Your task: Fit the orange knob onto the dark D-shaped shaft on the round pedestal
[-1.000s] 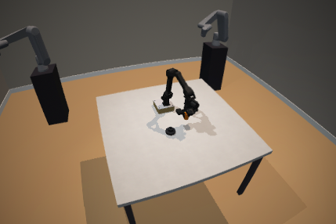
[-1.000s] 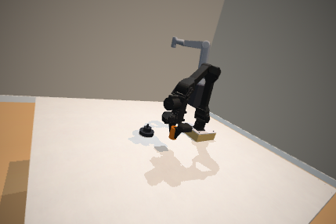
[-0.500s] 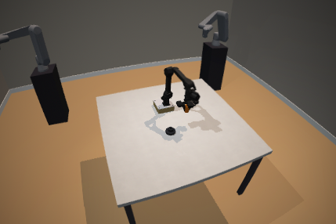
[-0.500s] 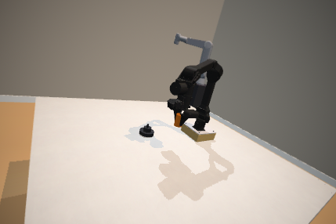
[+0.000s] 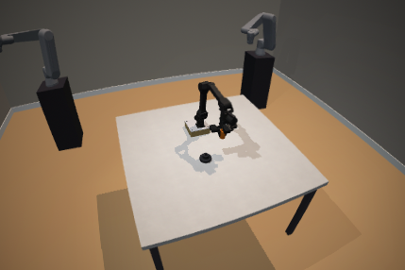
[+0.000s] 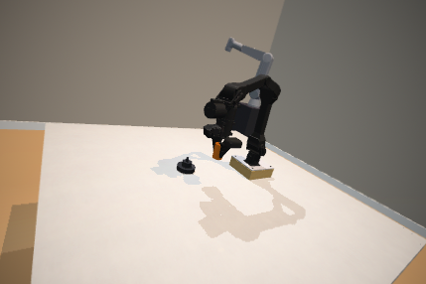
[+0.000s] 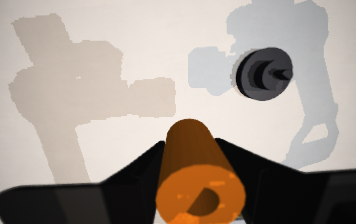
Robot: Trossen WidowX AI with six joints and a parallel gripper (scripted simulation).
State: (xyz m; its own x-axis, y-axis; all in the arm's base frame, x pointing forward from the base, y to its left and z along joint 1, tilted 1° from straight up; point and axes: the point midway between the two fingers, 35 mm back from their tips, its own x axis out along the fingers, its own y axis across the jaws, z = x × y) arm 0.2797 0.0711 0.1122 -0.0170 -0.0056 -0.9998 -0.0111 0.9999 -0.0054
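The dark shaft is 5 cm ahead of my gripper tip, 14 cm to the right of it and 11 cm below it. From my gripper tip the other things lie so: orange knob 2 cm above.
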